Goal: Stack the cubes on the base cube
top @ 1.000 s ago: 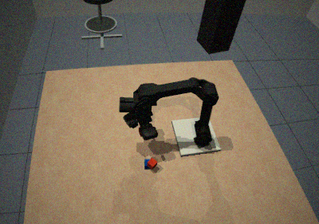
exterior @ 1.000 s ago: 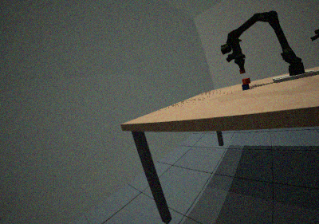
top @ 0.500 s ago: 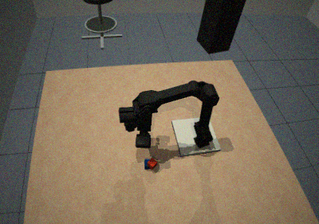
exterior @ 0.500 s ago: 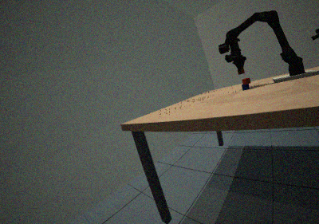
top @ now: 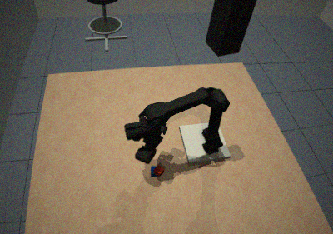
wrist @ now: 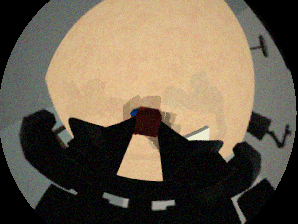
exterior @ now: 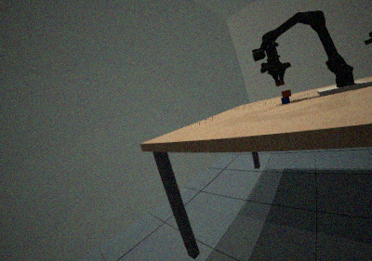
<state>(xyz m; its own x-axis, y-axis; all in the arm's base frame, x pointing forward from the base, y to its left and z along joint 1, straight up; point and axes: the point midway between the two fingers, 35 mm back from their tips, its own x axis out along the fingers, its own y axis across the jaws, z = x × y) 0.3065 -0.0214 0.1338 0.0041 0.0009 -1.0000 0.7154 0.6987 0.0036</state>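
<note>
The blue base cube is 100 mm below my gripper tip, 40 mm to the left of it and 10 mm behind it.
</note>
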